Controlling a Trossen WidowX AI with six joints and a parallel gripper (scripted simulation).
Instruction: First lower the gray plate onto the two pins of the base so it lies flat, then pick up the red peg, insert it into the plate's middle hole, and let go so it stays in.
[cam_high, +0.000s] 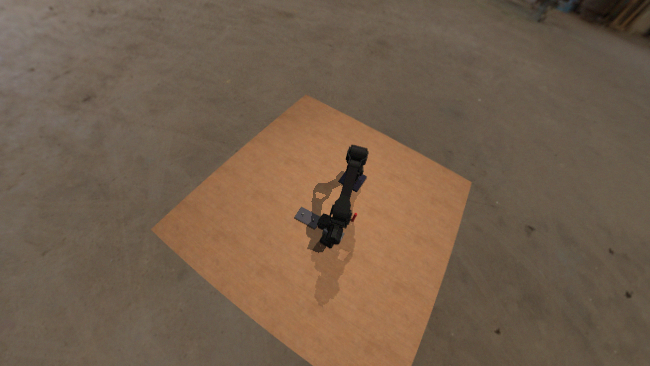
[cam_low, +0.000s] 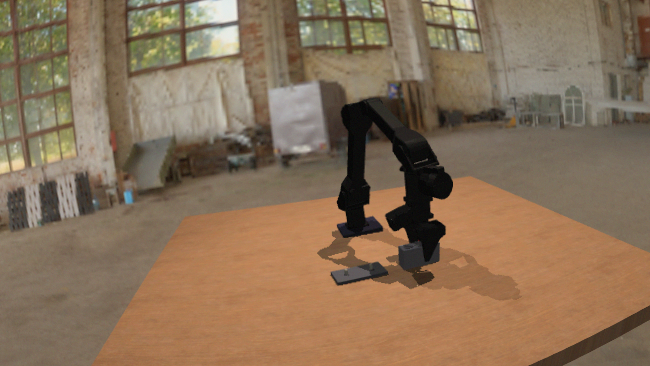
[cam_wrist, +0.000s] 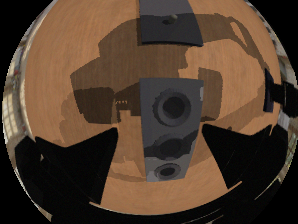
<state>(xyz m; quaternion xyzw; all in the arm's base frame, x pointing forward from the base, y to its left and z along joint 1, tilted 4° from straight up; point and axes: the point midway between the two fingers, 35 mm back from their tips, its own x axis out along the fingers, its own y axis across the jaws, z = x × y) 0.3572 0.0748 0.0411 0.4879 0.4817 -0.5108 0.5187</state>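
Now: the gray plate 20 mm above my gripper tip. Round my gripper tip: dark base 10 mm behind, 150 mm to the right, 10 mm below; red peg 130 mm behind, 50 mm to the left, 20 mm above.
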